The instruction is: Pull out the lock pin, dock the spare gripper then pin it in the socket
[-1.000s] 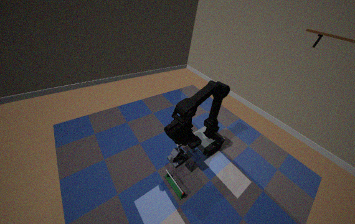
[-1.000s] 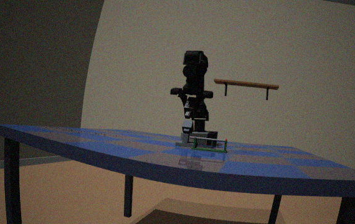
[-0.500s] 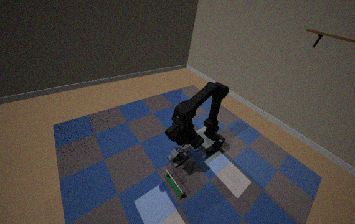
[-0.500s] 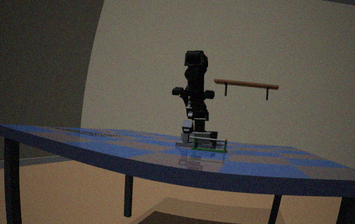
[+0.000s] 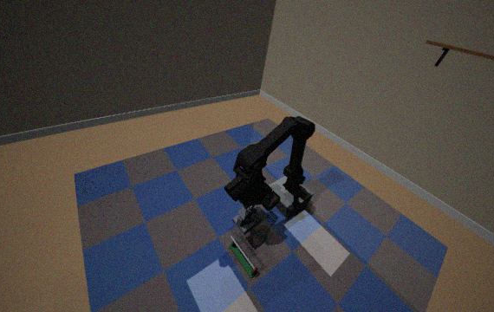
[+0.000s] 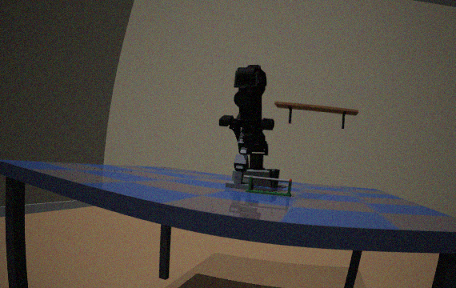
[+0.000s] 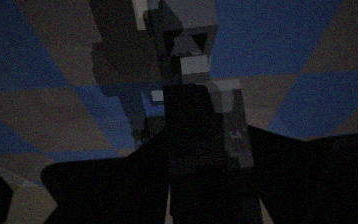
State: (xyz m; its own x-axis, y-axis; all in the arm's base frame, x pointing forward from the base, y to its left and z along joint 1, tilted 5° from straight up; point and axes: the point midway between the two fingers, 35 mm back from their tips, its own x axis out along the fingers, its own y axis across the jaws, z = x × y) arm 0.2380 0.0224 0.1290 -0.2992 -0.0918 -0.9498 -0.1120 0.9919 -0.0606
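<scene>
The green rack is 140 mm ahead of my gripper tip, 130 mm to the left of it and 120 mm below it. The rest, counted from my gripper tip: socket (90 mm below, 50 mm ahead, 10 mm to the left); then spare gripper (10 mm ahead, 10 mm above).
</scene>
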